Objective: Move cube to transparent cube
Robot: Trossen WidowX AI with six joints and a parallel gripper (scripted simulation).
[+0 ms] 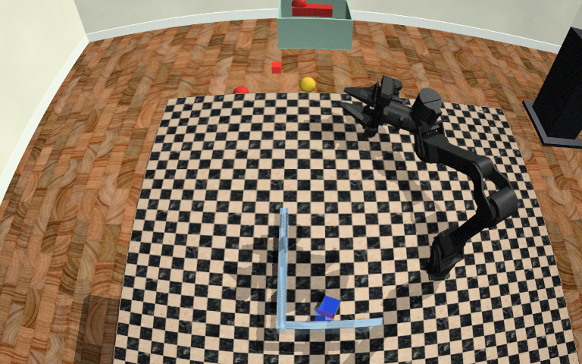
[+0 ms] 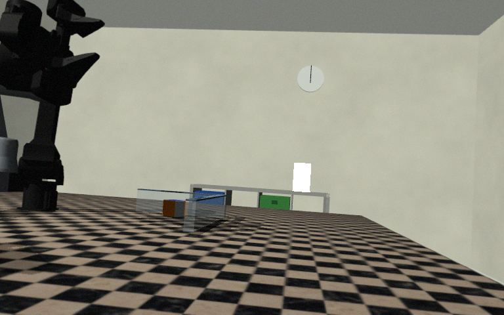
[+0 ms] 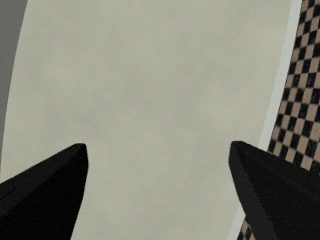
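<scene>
My gripper is now 7 cm short of the transparent cube, 40 cm to the right of it and 29 cm above it.
</scene>
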